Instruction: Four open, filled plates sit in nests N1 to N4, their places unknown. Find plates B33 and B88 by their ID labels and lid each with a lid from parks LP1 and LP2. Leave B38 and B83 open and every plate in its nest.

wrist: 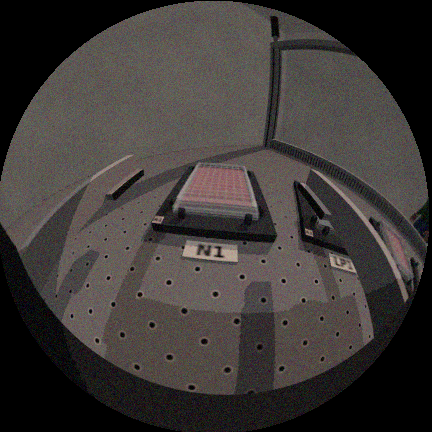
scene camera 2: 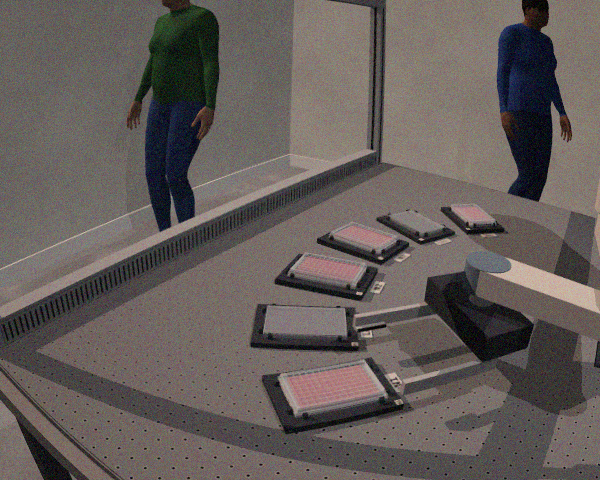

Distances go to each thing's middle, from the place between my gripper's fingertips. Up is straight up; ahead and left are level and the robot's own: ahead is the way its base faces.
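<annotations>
Nest N3 (scene camera 2: 323, 240) is 250 mm ahead of my hand, 430 mm to the right of it and 60 mm below it. Park LP1 (scene camera 2: 257, 340) sits 160 mm ahead of my hand, 80 mm to the right of it and, again, 60 mm below it. As for nest N2 (scene camera 2: 282, 279), that's 230 mm ahead of my hand, 250 mm to the right of it and 60 mm below it. And the nest tag N1 (wrist: 212, 251) is 30 mm to the right of my hand, 30 mm behind it and 60 mm below it.
</annotations>
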